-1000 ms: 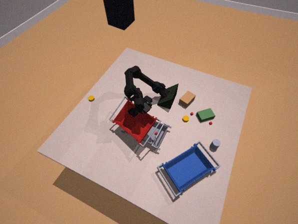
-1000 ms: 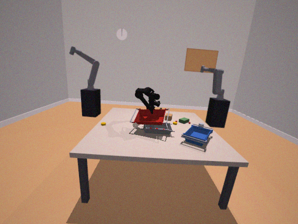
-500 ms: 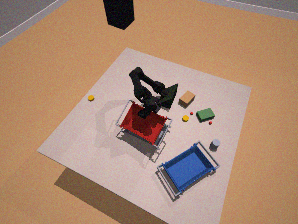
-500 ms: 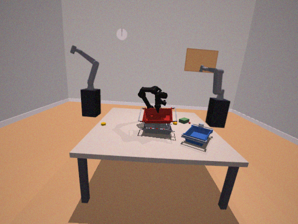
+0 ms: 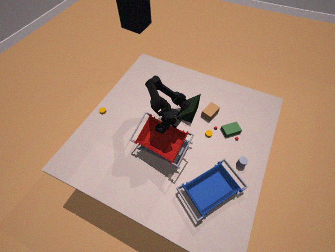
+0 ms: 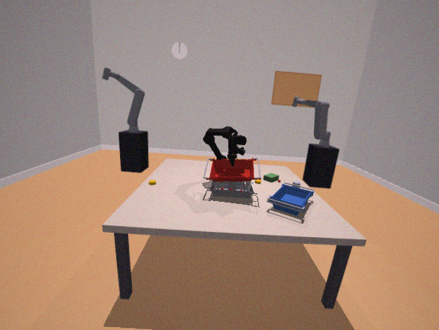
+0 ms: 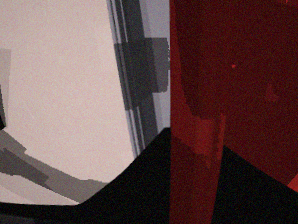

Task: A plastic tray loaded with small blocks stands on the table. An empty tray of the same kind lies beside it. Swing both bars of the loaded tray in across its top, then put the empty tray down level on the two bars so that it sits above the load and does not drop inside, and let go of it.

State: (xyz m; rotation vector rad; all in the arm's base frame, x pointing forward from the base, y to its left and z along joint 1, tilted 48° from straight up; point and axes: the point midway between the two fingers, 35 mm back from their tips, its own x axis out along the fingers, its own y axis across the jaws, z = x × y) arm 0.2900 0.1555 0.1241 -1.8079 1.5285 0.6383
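Right now the red tray is 8 cm ahead of my gripper tip, 1 cm to the right of it and 1 cm above it. From my gripper tip the other things lie so: grey cylinder: 9 cm behind, 49 cm to the left, 15 cm below; then green block: 31 cm behind, 35 cm to the left, 16 cm below; then tan box: 38 cm behind, 16 cm to the left, 15 cm below.
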